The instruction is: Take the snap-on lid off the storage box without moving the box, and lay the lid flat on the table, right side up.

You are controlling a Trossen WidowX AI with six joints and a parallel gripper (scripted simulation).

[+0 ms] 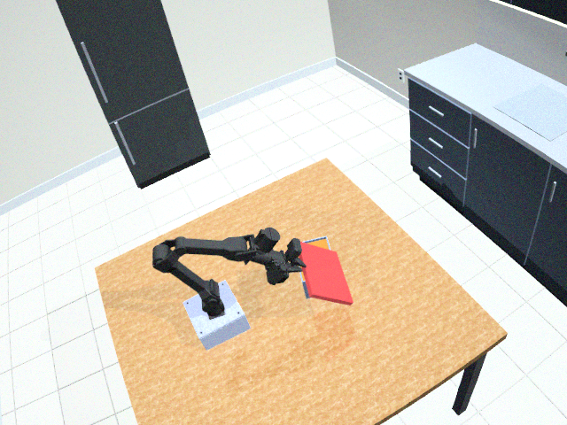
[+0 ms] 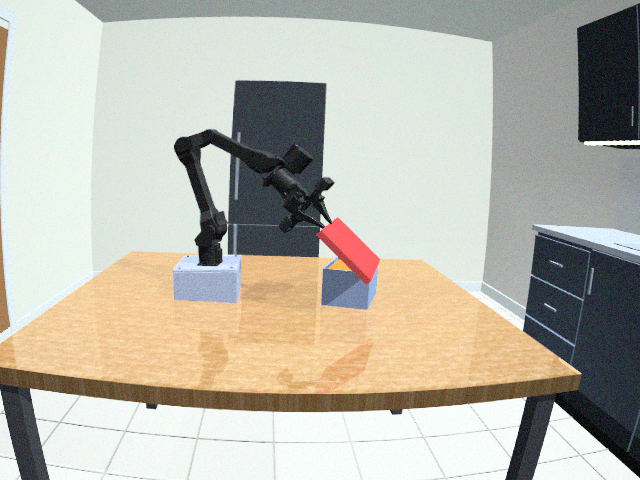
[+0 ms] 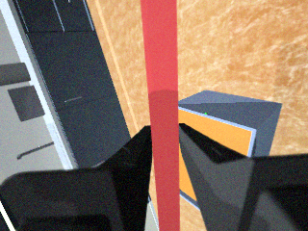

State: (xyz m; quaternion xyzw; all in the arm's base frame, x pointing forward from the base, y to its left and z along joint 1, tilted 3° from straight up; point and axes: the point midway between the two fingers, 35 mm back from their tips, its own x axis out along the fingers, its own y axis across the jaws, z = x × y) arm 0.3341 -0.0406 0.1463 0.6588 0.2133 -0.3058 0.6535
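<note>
Right now my gripper tip is 60 mm short of the lid and 50 mm above it. The rest, counted from my gripper tip: storage box (180 mm below, 140 mm to the left, 60 mm ahead).
</note>
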